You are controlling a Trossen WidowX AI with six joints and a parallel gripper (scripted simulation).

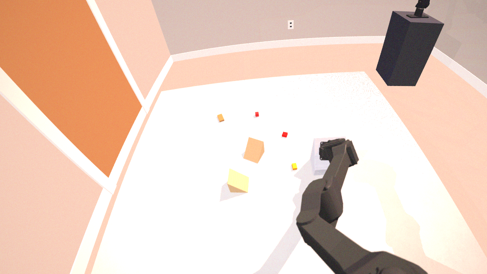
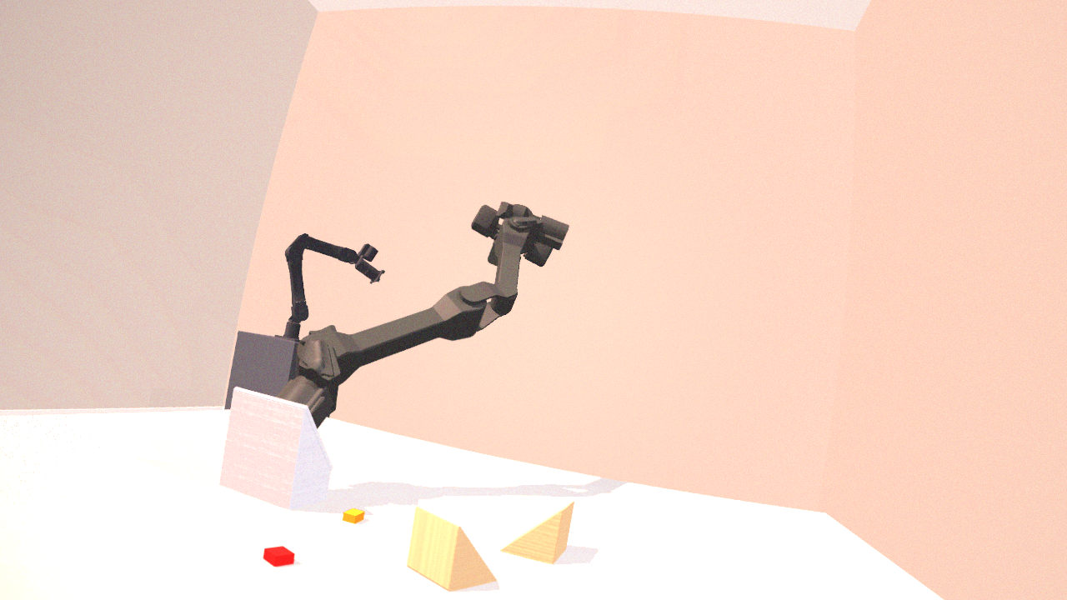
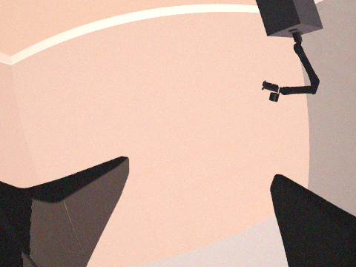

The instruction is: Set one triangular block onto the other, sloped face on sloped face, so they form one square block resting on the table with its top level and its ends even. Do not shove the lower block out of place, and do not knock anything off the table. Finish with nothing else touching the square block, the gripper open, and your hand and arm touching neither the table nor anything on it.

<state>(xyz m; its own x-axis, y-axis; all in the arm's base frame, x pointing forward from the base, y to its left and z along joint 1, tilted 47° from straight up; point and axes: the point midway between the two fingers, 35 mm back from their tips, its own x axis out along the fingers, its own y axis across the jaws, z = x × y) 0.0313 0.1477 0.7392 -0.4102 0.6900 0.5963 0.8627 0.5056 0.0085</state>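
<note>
Now: the wooden triangular block 59 cm to the right of my gripper tip, 47 cm below it and 34 cm ahead of it. Round my gripper tip: yellow cube 67 cm to the right, 48 cm below, 12 cm ahead.
</note>
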